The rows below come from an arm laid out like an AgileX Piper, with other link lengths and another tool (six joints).
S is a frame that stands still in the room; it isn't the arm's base.
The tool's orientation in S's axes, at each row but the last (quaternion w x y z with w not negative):
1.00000 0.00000 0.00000 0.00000
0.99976 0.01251 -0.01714 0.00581
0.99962 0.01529 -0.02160 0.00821
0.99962 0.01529 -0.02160 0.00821
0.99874 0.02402 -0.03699 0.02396
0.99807 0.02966 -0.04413 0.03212
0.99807 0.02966 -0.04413 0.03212
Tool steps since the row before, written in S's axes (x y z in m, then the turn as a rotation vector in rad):
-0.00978 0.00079 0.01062 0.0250 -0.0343 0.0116
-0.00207 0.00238 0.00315 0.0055 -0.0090 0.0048
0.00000 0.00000 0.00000 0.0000 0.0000 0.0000
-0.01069 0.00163 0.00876 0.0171 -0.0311 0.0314
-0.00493 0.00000 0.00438 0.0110 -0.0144 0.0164
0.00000 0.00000 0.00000 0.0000 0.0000 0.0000
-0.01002 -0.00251 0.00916 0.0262 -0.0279 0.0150
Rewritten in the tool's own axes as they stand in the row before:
-0.00978 0.00079 0.01062 0.0250 -0.0343 0.0116
-0.00193 0.00248 0.00316 0.0056 -0.0089 0.0048
0.00000 0.00000 0.00000 0.0000 0.0000 0.0000
-0.01027 0.00208 0.00916 0.0180 -0.0304 0.0316
-0.00458 0.00045 0.00472 0.0115 -0.0142 0.0163
0.00000 0.00000 0.00000 0.0000 0.0000 0.0000
-0.00929 -0.00132 0.01013 0.0257 -0.0287 0.0144

